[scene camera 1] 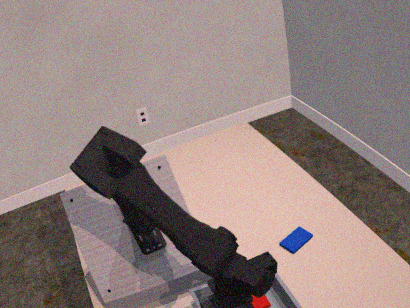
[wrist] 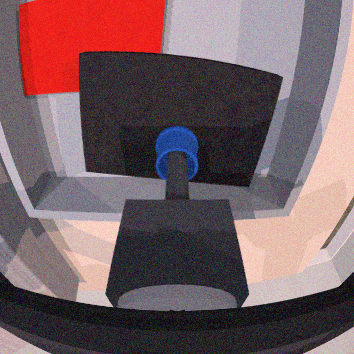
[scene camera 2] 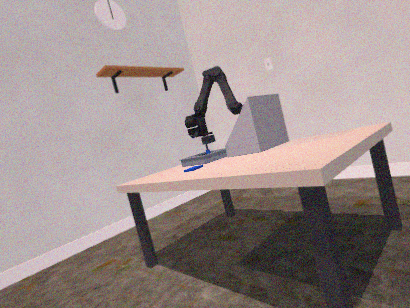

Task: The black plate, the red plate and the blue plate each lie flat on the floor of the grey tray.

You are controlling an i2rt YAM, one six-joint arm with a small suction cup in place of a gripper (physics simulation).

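Frame: origin at the arm's base, x back, y down, z right, level; centimetres.
Where they show: end effector, tool point: (wrist: 176, 137); arm's base, origin of the base link: (scene camera 1: 138, 216) (scene camera 2: 251, 115).
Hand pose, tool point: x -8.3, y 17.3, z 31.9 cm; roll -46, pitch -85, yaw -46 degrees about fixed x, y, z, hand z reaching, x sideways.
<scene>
Each offset is from my tool point to the centre of the thing. Level surfaces: height alone.
My suction cup (wrist: 176, 140) (scene camera 2: 207, 151) sits on the middle of the black plate {dx -1.5, dy -0.5, dz -0.1 cm} (wrist: 175, 88) and holds it inside the grey tray {dx -4.8, dy +0.2, dz -1.0 cm} (wrist: 316, 70) (scene camera 2: 198, 159) (scene camera 1: 281, 291), a little above its floor. The red plate {dx -7.8, dy +1.9, dz -6.0 cm} (wrist: 88, 42) (scene camera 1: 260, 301) lies flat on the tray floor at the far left corner in the wrist view; the black plate covers its near corner. The blue plate {dx -30.4, dy +2.2, dz -16.0 cm} (scene camera 1: 295, 239) (scene camera 2: 193, 168) lies flat on the table outside the tray. In scene camera 1 the arm hides the black plate and most of the tray.
The arm stands on a grey wedge-shaped mount (scene camera 2: 261, 122) (scene camera 1: 98, 231) at the table's back edge, right beside the tray. The tan table {dy +2.8 cm} (scene camera 1: 248, 182) (scene camera 2: 281, 159) stretches away past the blue plate. A wooden shelf (scene camera 2: 138, 70) hangs on the wall.
</scene>
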